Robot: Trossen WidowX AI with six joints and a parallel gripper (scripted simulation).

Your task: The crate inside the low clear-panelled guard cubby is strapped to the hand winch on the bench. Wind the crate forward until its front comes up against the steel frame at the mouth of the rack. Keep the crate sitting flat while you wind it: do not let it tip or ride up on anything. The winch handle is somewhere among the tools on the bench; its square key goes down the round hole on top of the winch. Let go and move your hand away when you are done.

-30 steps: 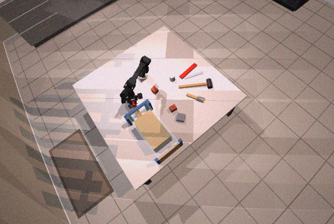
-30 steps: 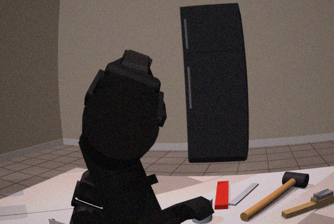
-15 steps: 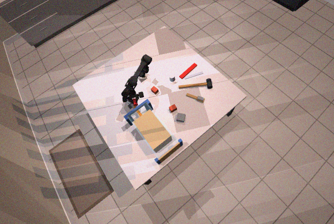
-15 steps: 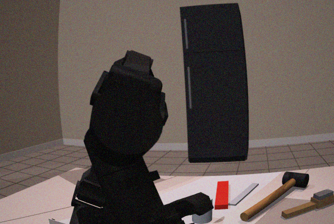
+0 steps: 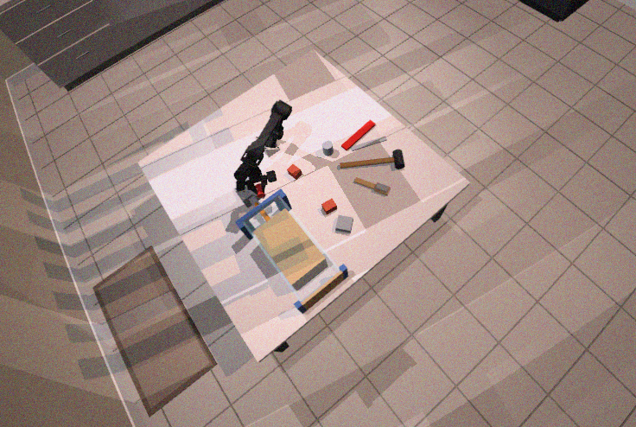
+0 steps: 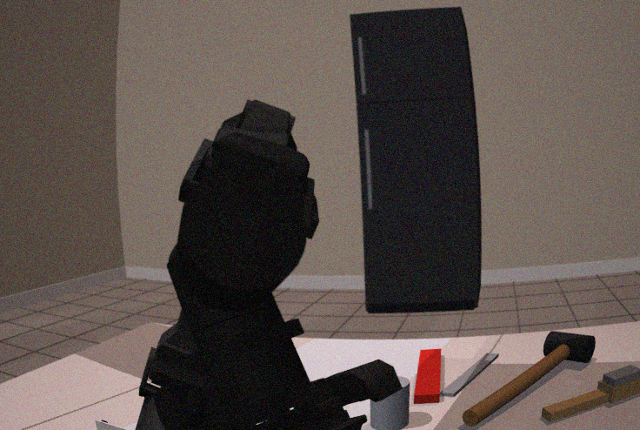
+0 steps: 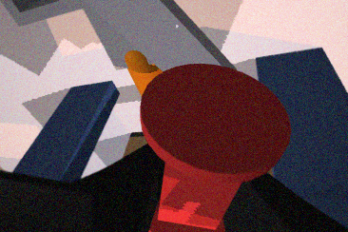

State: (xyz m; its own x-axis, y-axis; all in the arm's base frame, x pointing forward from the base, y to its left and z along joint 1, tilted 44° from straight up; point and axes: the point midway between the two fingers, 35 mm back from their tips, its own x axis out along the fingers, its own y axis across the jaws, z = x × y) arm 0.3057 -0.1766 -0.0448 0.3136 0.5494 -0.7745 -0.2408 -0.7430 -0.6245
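Right now the winch handle is 4 cm behind my gripper tip, 3 cm below it and 2 cm to the right of it. Round my gripper tip: clear-panelled cubby 31 cm ahead, 2 cm below; then grey hand winch 11 cm behind, 10 cm below, 7 cm to the right; then red knob 1 cm behind.
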